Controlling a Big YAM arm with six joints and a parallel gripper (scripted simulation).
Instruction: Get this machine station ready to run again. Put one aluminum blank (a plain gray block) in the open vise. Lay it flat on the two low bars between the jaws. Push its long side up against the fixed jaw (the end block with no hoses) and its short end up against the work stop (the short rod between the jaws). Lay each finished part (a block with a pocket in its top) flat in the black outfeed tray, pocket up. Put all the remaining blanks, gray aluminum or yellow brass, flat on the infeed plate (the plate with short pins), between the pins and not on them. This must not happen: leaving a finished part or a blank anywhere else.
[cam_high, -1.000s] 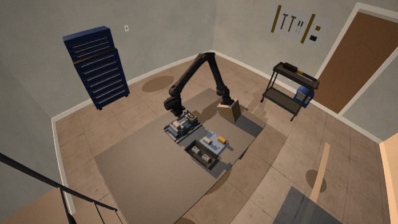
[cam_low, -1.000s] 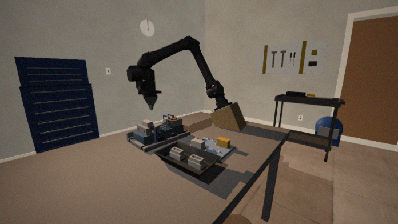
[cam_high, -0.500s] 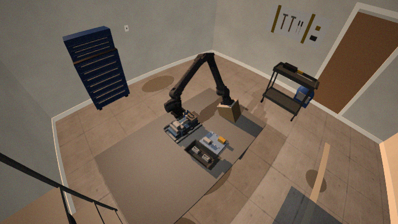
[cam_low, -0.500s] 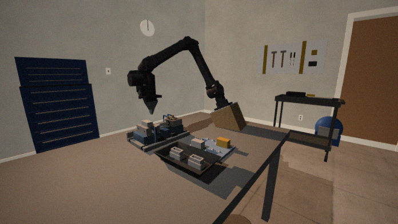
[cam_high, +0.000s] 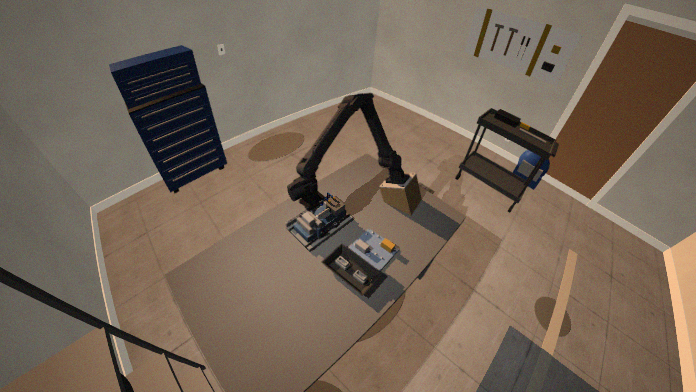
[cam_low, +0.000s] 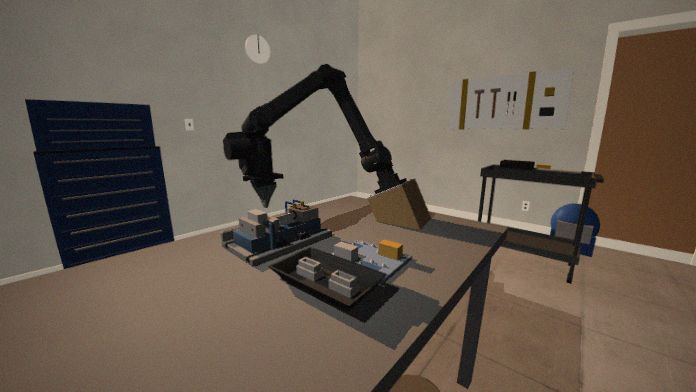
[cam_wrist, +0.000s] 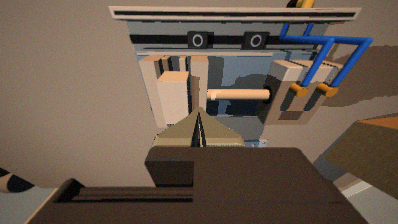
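Now: the vise 40 mm behind my hand, 10 mm to the left of it and 90 mm below it. The rest, counted from my hand: yellow brass blank (140 mm behind, 350 mm to the left, 110 mm below).
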